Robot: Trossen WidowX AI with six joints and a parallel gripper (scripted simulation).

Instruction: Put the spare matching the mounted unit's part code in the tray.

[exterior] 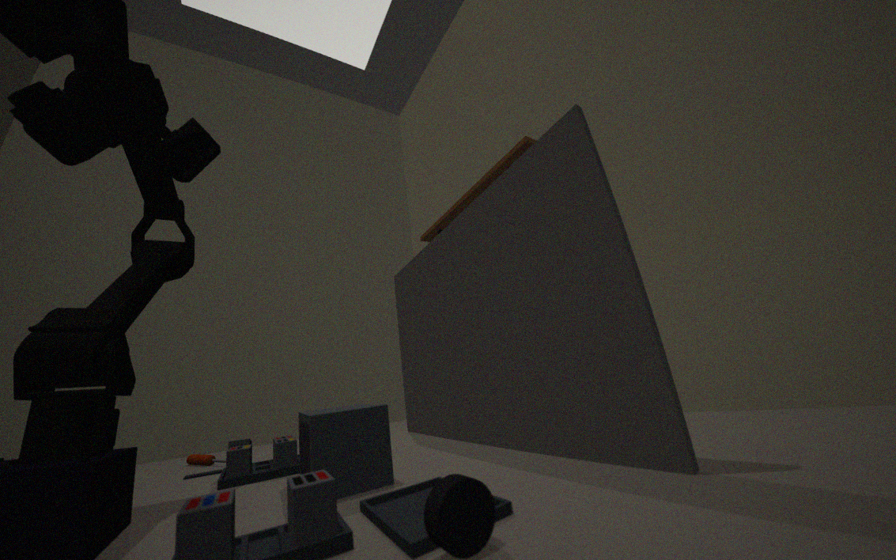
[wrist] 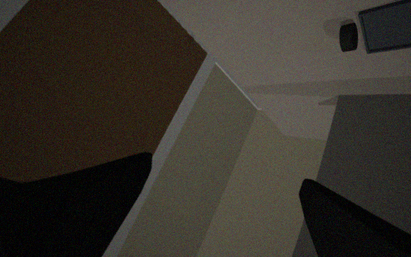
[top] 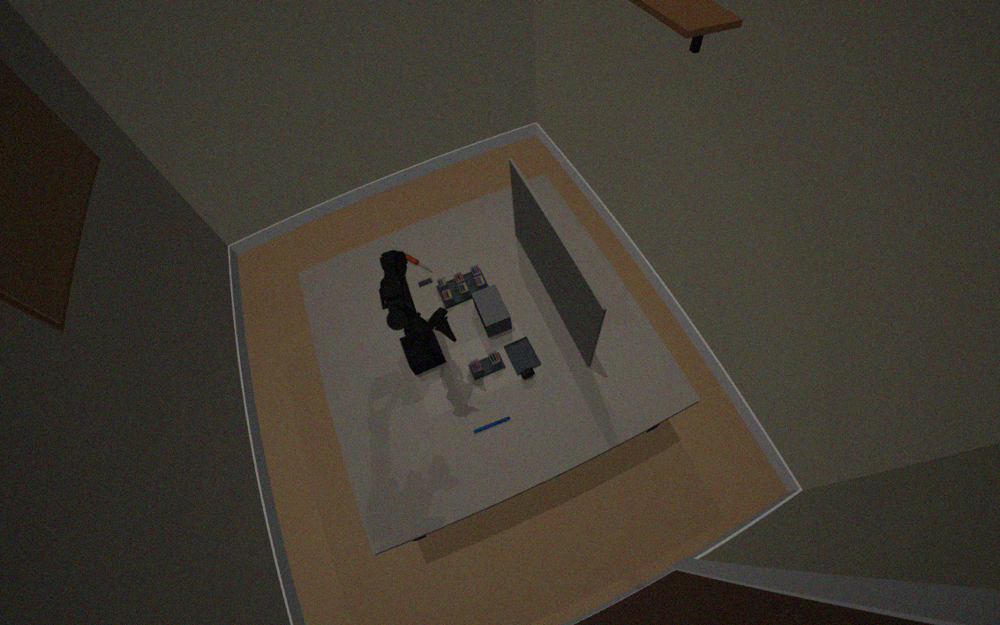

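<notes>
Right now the rack is 37 cm below my gripper tip, 10 cm ahead of it and 5 cm to the left of it. Round my gripper tip: grey tray (37 cm below, 24 cm ahead, 3 cm to the left); dark cylinder (35 cm below, 22 cm ahead, 5 cm to the right); grey mounted unit (32 cm below, 25 cm to the left, 22 cm ahead).
</notes>
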